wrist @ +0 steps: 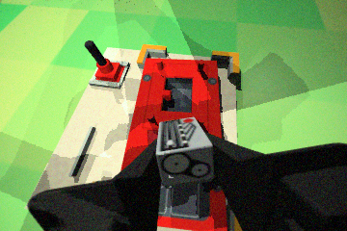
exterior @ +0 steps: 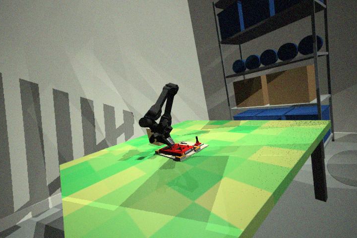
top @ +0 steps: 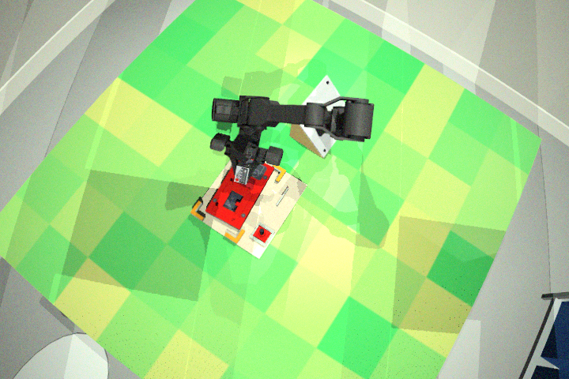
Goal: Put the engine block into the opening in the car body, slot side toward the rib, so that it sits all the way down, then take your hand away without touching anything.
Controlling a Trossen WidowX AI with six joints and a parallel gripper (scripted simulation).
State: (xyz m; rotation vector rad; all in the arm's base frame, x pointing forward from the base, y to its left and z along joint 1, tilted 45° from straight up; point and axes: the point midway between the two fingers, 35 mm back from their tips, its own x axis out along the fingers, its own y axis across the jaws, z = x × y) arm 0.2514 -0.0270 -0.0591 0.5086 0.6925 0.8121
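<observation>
The grey engine block lies 1 cm behind my gripper tip and 1 cm above it.
</observation>
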